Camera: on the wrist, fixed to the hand. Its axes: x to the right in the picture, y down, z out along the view.
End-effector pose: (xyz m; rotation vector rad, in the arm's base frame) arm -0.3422 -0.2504 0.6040 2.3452 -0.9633 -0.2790
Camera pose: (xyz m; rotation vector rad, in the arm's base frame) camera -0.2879 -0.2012 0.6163 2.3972 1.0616 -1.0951
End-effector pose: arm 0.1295 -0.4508 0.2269 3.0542 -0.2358 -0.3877
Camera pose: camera 0.1551 -0.3985 0.2730 -2.2369 -2.0770 0.6087
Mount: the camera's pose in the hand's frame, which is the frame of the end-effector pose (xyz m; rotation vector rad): 0.0050 -0.0520 -0.0528 -0.1457 -0.1934 -1.6178
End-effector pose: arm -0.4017 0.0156 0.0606 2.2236 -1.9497 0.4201
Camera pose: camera -0.3555 0.0339 0.1158 2.8338 0.2156 -0.1905
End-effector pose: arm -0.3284 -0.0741 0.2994 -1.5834 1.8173 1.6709
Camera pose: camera -0.2645 -0.1082 0.2830 -1.8629 -0.0289 0.9647
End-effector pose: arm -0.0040 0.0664 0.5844 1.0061 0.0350 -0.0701
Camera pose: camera -0.0028 0.0831 0.5120 0.5956 0.6610 -1.6070
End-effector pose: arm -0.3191 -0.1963 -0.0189 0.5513 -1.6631 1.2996
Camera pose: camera -0.2599 -0.1644 0.0126 1.4902 -0.8503 -0.0801
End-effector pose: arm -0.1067 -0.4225 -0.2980 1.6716 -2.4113 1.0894
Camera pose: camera -0.0850 -0.4077 -0.2285 2.6249 -0.4540 0.3798
